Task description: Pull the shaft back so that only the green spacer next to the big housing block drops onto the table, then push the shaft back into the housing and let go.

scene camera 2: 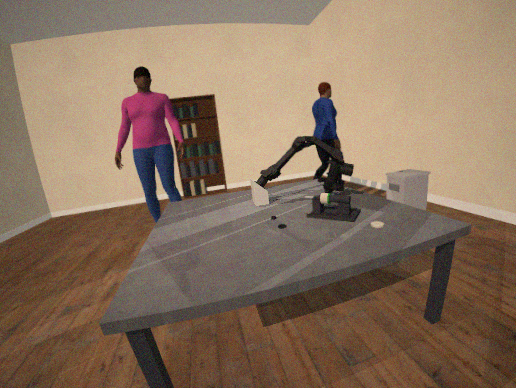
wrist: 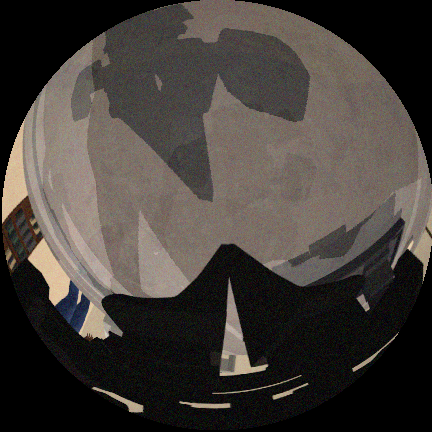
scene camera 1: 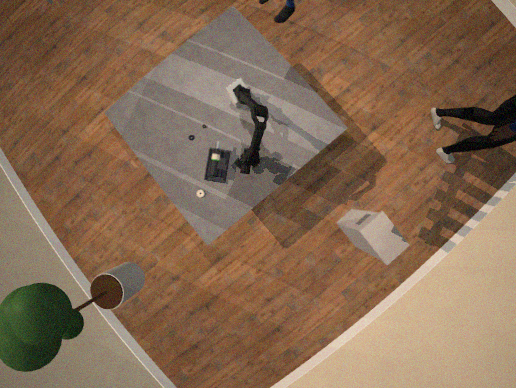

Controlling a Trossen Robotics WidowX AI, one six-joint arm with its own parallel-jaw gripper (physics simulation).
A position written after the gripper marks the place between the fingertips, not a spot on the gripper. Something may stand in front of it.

The gripper [wrist: 226, 249] is shut, with nothing in its grasp. Further things: a dark housing fixture [wrist: 374, 263].
